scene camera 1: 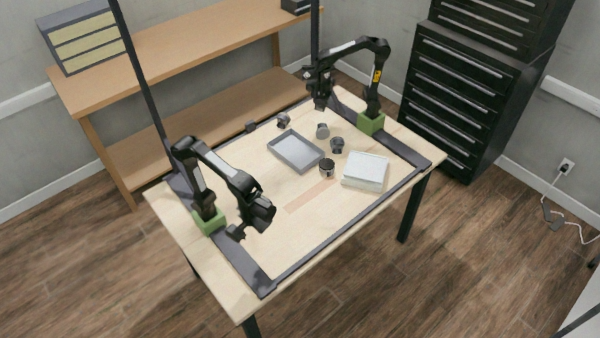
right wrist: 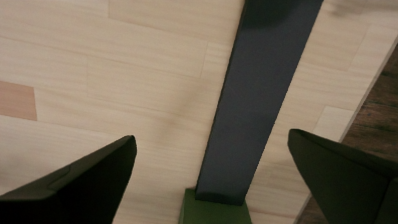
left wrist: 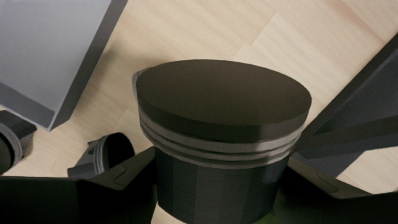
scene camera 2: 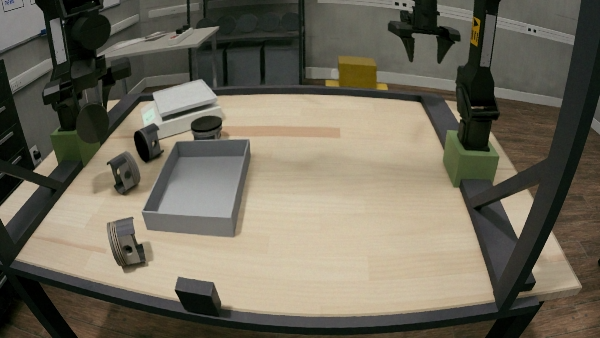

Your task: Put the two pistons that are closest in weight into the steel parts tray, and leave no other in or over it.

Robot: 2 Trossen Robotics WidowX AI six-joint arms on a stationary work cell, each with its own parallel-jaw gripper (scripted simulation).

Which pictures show the white scale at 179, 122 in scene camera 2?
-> Scene camera 1 and scene camera 2 only.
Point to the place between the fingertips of my right gripper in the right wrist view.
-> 211, 139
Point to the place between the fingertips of my left gripper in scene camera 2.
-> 93, 121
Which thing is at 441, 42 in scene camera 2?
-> My right gripper.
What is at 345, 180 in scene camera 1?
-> A white scale.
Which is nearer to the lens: the steel parts tray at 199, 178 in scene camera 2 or the white scale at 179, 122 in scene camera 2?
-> The steel parts tray.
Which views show the steel parts tray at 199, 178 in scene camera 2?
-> Scene camera 1, the left wrist view and scene camera 2 only.
